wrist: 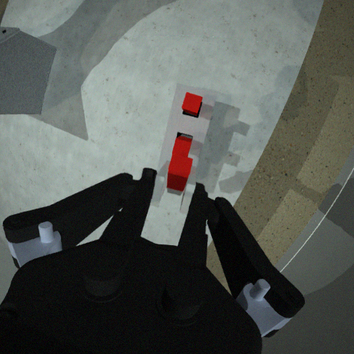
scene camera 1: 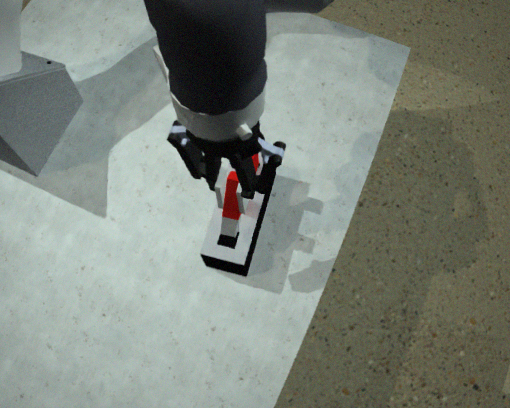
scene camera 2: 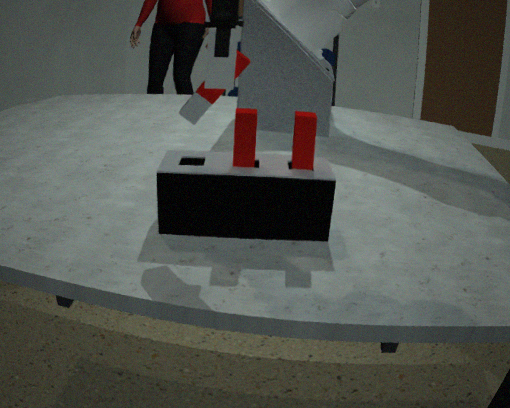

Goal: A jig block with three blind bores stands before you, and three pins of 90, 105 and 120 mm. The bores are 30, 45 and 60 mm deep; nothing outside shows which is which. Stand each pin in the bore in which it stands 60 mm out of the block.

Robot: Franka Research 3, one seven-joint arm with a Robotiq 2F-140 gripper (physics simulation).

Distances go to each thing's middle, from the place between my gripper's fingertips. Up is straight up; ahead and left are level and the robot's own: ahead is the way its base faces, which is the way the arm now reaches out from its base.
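Labels:
My hand is 13 cm above the jig block (scene camera 2: 199, 193), and it is also 1 cm past the block and 3 cm to the right of the block.

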